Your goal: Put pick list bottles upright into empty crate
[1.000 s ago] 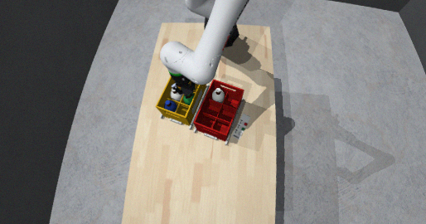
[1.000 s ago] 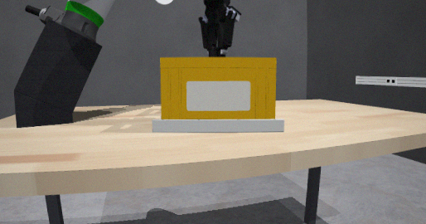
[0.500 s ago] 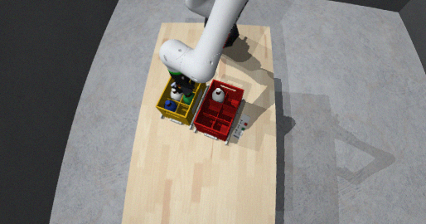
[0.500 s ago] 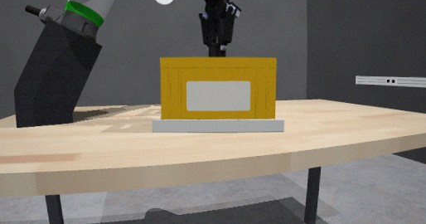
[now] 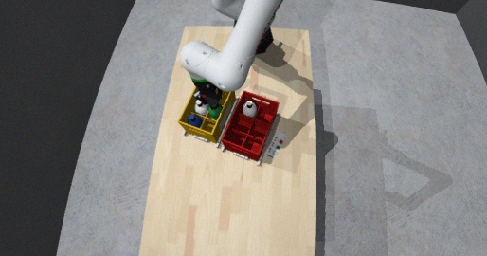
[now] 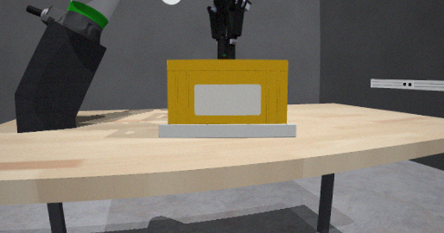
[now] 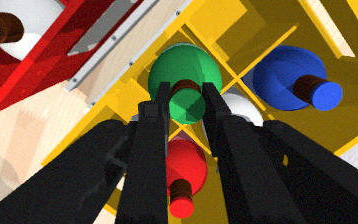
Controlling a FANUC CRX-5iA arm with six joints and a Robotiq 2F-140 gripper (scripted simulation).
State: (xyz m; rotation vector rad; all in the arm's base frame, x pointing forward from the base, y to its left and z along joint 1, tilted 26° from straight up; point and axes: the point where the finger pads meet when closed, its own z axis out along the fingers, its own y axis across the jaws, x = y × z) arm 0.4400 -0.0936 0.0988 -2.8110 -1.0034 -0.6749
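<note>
Right now my hand is 80 mm above the green bottle. Also, from my hand: yellow crate 120 mm below, 40 mm to the right; blue bottle 120 mm below, 90 mm to the right, 80 mm ahead; red bottle 120 mm below, 90 mm behind, 80 mm to the right.
</note>
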